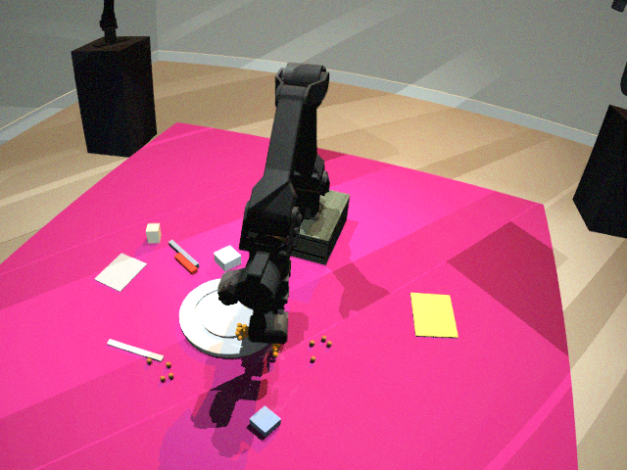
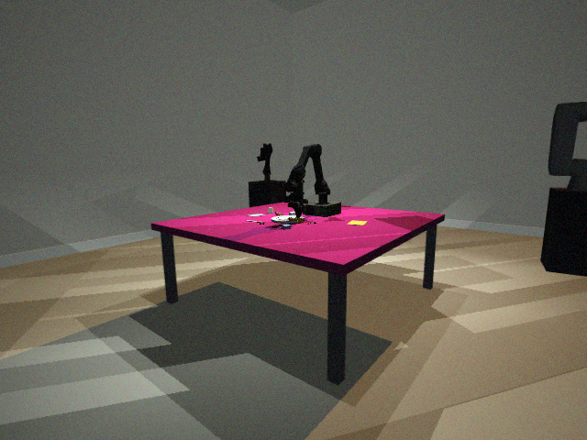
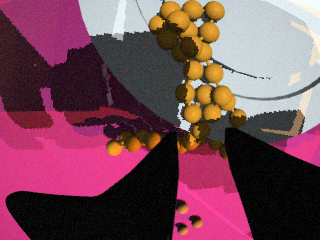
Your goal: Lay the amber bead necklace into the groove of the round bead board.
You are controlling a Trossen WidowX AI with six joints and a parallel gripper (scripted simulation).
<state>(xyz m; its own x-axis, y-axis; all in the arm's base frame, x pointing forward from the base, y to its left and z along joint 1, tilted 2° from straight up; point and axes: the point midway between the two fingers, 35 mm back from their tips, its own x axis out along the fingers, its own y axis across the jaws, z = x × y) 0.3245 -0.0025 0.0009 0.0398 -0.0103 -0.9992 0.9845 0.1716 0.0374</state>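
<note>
Now: the round bead board 3 cm behind my gripper tip, 9 cm to the right of it and 2 cm below it. The rest, counted from my gripper tip: white block 18 cm behind, 14 cm to the right, 1 cm below; then blue block 18 cm ahead, 3 cm to the left, 2 cm below; then white strip 11 cm ahead, 24 cm to the right, 2 cm below.
</note>
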